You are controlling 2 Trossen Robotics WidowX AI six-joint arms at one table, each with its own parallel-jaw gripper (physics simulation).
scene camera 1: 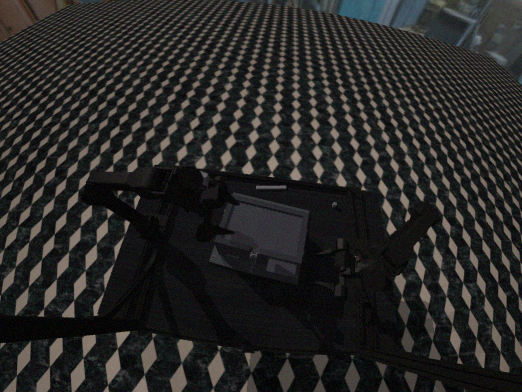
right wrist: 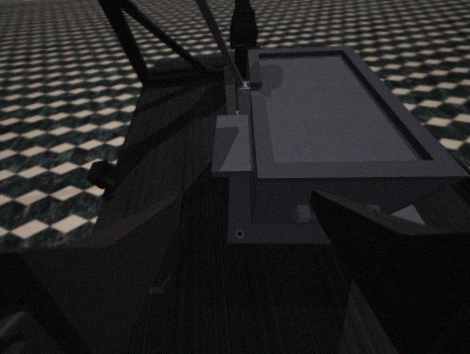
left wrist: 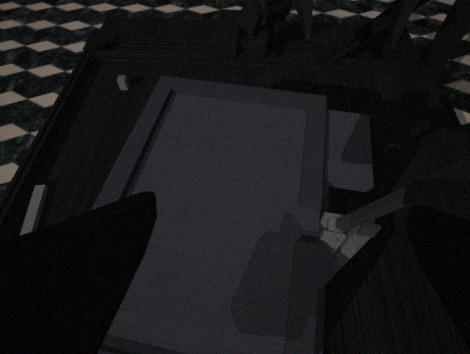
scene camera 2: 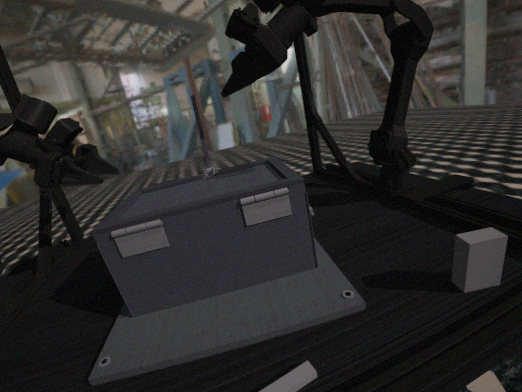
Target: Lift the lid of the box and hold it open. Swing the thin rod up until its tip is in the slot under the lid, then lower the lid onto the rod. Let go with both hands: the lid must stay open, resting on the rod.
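Pixels of known places: left gripper, between the fingertips: (scene camera 1: 236, 218) (left wrist: 280, 210) (scene camera 2: 226, 93); right gripper, between the fingertips: (scene camera 1: 315, 268) (right wrist: 244, 199) (left wrist: 349, 45) (scene camera 2: 111, 176); left arm's base, origin of its link: (scene camera 1: 154, 235) (right wrist: 242, 65) (scene camera 2: 395, 188); right arm's base, origin of its link: (left wrist: 258, 50).
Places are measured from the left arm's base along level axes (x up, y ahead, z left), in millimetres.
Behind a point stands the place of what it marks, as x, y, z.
The grey box (scene camera 2: 210, 255) {67, 482, 145} stands with its recessed lid (scene camera 1: 265, 227) {144, 468, 47} (left wrist: 225, 160) {144, 509, 35} (right wrist: 335, 115) {144, 513, 52} shut. A flat tab (scene camera 1: 281, 267) {145, 536, -93} (left wrist: 352, 150) {145, 529, -96} (right wrist: 233, 145) {145, 547, -93} sticks out at its front. The thin rod (scene camera 2: 200, 130) {240, 432, -100} (left wrist: 372, 209) {196, 433, -80} (right wrist: 216, 32) {223, 437, -96} slants up from a small bracket (scene camera 1: 254, 255) {171, 440, -68} at the box front; its tip is free, above lid height. My left gripper (scene camera 1: 234, 217) {298, 374, 0} (scene camera 2: 224, 93) {298, 374, 0} (left wrist: 280, 210) {298, 374, 0} is open above the end of the lid at the left in scene camera 1. My right gripper (scene camera 1: 318, 268) {192, 642, -95} (scene camera 2: 110, 177) {192, 642, -95} (right wrist: 244, 199) {192, 642, -95} is open beside the box's opposite end. The slot under the lid is hidden.
Two hinges (scene camera 2: 140, 240) {120, 569, 136} (scene camera 2: 267, 207) {121, 383, 161} join lid and box at the back, above a base plate (scene camera 2: 225, 332) {-7, 491, 225}. A white bar (scene camera 1: 271, 187) {-9, 485, 325} (scene camera 2: 292, 377) {-9, 434, 318} (left wrist: 34, 210) {-9, 513, 328} lies behind the box. A small white block (scene camera 1: 335, 205) {0, 804, 262} (left wrist: 122, 82) {0, 794, 266} and a larger white block (scene camera 2: 480, 260) {29, 164, 319} stand apart.
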